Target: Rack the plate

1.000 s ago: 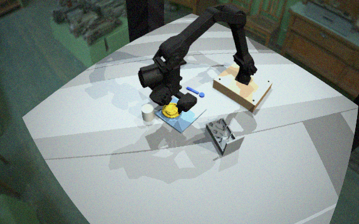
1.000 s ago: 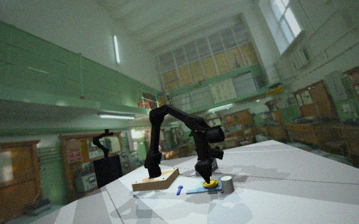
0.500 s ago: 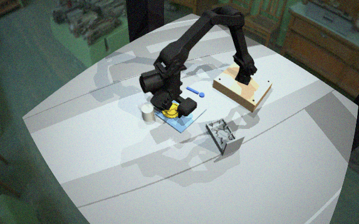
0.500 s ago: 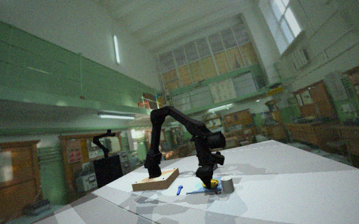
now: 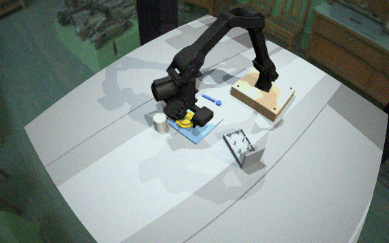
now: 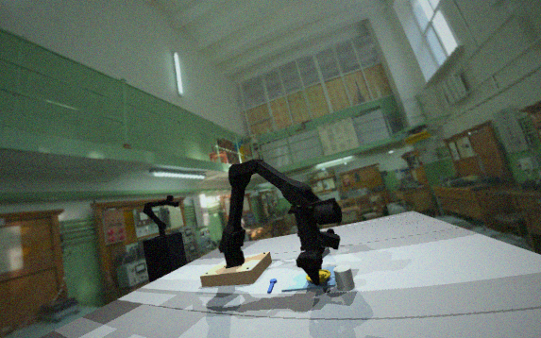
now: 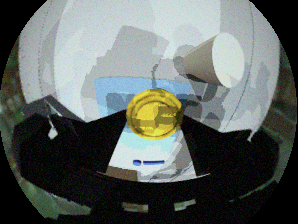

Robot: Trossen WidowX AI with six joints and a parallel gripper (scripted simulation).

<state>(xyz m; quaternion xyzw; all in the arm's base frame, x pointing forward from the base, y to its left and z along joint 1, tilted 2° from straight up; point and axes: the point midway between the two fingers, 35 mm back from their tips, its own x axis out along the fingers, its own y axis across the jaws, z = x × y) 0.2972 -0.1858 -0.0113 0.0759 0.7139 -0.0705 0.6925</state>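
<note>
Right now my gripper tip is 3 cm to the right of the blue mat and 2 cm past it. Also, from my gripper tip: yellow plate: 1 cm above; then blue utensil: 14 cm behind, 3 cm to the left; then cup: 7 cm to the right, 6 cm ahead, 2 cm above.
</note>
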